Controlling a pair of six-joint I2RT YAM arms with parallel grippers.
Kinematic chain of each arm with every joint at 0, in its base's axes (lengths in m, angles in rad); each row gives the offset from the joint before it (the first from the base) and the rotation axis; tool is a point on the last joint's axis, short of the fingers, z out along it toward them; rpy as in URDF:
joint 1: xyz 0 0 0.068 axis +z
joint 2: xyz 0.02 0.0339 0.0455 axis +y
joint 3: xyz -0.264 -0.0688 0 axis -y
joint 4: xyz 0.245 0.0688 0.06 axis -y
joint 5: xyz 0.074 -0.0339 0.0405 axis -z
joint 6: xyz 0.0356 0 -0.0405 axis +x
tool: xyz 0 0 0 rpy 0 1.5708 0
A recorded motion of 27 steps. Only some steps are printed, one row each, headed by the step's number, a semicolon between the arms.
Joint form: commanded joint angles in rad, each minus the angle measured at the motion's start. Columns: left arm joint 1, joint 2, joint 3, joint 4, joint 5, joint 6; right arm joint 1, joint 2, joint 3, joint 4, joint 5, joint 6.
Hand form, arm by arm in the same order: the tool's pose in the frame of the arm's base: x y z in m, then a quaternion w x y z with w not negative. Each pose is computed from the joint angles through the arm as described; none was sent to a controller.
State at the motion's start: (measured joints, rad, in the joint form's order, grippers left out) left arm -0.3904 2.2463 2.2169 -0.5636 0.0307 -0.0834; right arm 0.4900 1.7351 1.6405 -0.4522 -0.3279 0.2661
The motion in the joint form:
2: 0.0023 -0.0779 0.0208 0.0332 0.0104 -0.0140; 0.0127 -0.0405 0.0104 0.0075 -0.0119 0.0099
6: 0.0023 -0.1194 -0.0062 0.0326 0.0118 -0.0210; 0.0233 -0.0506 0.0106 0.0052 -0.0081 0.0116
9: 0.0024 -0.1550 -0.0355 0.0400 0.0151 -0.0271; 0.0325 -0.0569 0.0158 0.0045 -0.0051 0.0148
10: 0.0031 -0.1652 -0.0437 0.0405 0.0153 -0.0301; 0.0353 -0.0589 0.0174 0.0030 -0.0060 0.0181
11: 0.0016 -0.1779 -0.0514 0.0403 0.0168 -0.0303; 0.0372 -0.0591 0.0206 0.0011 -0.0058 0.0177
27: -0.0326 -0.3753 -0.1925 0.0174 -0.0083 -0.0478; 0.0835 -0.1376 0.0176 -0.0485 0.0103 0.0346
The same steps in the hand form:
2: 0.4687 -0.1932 0.3598 0.50706 0.13380 0.83927 -0.14356; 0.3404 0.2007 0.3742 0.41473 -0.18210 0.82948 0.32681
6: 0.4597 -0.1896 0.3706 0.51214 0.13082 0.83601 -0.14727; 0.3359 0.2028 0.3779 0.41673 -0.18519 0.82695 0.32892
9: 0.4523 -0.1866 0.3783 0.51695 0.12872 0.83261 -0.15150; 0.3326 0.2050 0.3819 0.41967 -0.18736 0.82385 0.33173
10: 0.4503 -0.1854 0.3804 0.51778 0.12717 0.83217 -0.15242; 0.3315 0.2056 0.3830 0.41931 -0.18746 0.82325 0.33360
11: 0.4471 -0.1850 0.3837 0.51945 0.12798 0.83072 -0.15394; 0.3310 0.2062 0.3840 0.41971 -0.18841 0.82266 0.33403
27: 0.3938 -0.1782 0.4205 0.53175 0.12703 0.82171 -0.16092; 0.3010 0.2077 0.4062 0.42271 -0.19730 0.81452 0.34489

